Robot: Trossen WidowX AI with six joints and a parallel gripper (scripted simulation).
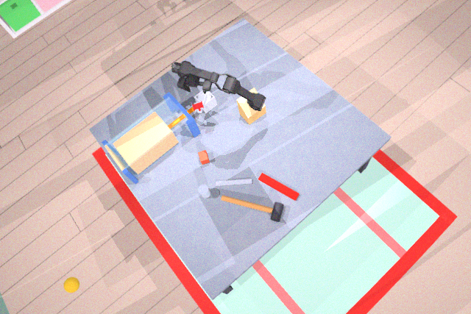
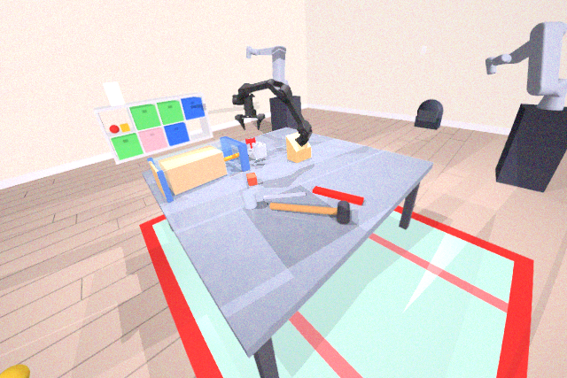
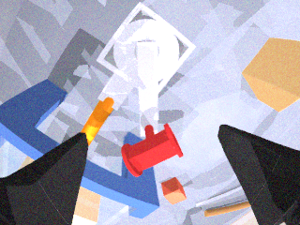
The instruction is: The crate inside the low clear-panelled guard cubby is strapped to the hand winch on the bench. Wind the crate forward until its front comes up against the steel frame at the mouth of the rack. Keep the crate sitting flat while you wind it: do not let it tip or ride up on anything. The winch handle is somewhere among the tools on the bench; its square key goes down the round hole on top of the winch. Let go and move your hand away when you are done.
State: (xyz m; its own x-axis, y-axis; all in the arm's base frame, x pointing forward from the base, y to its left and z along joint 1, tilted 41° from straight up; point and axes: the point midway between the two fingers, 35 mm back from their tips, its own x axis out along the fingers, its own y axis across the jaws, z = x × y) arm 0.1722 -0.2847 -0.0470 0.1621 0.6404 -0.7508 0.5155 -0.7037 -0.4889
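My gripper tip is 4 cm short of the red knob, 3 cm to the right of it and 7 cm above it. Round my gripper tip: white bar 21 cm ahead, 46 cm to the left, 20 cm below; white crank handle 1 cm ahead, 1 cm to the left, 10 cm below; white winch 6 cm behind, 3 cm to the right, 17 cm below.
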